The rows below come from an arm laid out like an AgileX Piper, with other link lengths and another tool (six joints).
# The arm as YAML. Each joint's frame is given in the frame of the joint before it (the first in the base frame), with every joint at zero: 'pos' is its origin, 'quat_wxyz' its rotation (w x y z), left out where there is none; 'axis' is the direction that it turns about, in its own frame. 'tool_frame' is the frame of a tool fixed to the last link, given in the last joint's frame.
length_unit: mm
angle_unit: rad
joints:
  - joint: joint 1
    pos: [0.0, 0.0, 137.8]
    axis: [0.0, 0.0, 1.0]
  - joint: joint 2
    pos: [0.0, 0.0, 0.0]
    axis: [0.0, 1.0, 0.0]
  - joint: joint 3
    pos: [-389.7, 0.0, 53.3]
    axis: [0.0, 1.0, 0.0]
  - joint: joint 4
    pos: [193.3, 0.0, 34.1]
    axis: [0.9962, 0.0, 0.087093]
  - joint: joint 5
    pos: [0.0, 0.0, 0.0]
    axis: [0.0, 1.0, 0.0]
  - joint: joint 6
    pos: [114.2, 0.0, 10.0]
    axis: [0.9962, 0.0, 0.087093]
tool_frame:
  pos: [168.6, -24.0, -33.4]
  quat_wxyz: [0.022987, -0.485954, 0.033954, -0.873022]
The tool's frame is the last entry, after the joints.
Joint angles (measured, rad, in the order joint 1, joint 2, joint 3, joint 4, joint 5, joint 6), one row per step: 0.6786, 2.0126, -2.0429, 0.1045, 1.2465, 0.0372; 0.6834, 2.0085, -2.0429, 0.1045, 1.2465, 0.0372; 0.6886, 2.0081, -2.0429, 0.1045, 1.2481, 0.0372; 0.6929, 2.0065, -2.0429, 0.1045, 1.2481, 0.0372; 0.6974, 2.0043, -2.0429, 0.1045, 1.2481, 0.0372; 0.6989, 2.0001, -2.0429, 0.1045, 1.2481, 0.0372; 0.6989, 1.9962, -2.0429, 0.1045, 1.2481, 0.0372; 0.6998, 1.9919, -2.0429, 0.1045, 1.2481, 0.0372; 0.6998, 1.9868, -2.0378, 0.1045, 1.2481, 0.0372; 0.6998, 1.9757, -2.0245, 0.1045, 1.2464, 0.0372; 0.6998, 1.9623, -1.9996, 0.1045, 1.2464, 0.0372; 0.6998, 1.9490, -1.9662, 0.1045, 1.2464, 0.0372; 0.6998, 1.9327, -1.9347, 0.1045, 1.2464, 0.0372; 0.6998, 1.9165, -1.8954, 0.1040, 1.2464, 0.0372
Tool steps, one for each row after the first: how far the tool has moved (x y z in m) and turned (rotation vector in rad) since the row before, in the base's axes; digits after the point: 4 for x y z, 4 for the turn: -0.0018, 0.0015, 0.0020, 0.0026, -0.0032, 0.0048; -0.0020, 0.0016, 0.0001, -0.0008, 0.0009, 0.0054; -0.0015, 0.0015, 0.0008, 0.0010, -0.0012, 0.0043; -0.0016, 0.0015, 0.0011, 0.0014, -0.0017, 0.0045; -0.0008, 0.0003, 0.0020, 0.0027, -0.0032, 0.0015; -0.0003, -0.0003, 0.0019, 0.0025, -0.0030, 0.0000; -0.0006, 0.0000, 0.0021, 0.0028, -0.0033, 0.0009; -0.0013, -0.0011, 0.0011, 0.0000, 0.0000, 0.0000; -0.0029, -0.0024, 0.0018, -0.0003, 0.0004, -0.0002; -0.0055, -0.0046, -0.0004, -0.0074, 0.0088, 0.0000; -0.0071, -0.0060, -0.0028, -0.0129, 0.0154, 0.0000; -0.0071, -0.0060, -0.0009, -0.0098, 0.0116, 0.0000; -0.0085, -0.0074, -0.0030, -0.0153, 0.0173, 0.0000
